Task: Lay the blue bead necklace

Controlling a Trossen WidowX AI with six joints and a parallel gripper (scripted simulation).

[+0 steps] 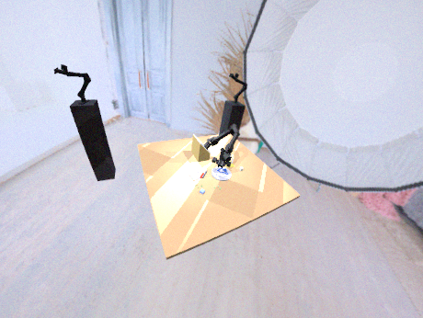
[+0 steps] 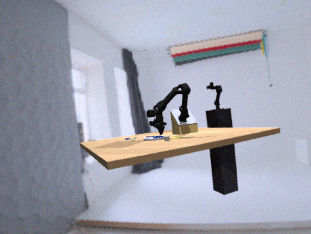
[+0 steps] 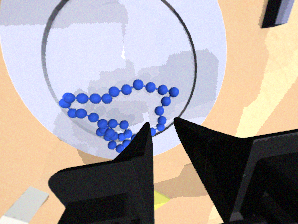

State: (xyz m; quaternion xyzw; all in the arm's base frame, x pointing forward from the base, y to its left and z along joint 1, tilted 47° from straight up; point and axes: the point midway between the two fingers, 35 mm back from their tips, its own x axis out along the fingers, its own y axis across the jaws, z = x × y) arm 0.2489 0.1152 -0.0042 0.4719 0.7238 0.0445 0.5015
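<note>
Right now my gripper tip is 5 cm short of the round bead board, 2 cm above it and 1 cm to the left of it. The rest, counted from my gripper tip: yellow flat piece 15 cm to the left, 8 cm behind, 3 cm below; red-and-grey object 19 cm to the right, 3 cm ahead, 2 cm below; white cylinder 23 cm to the left, 5 cm ahead, 1 cm below.
</note>
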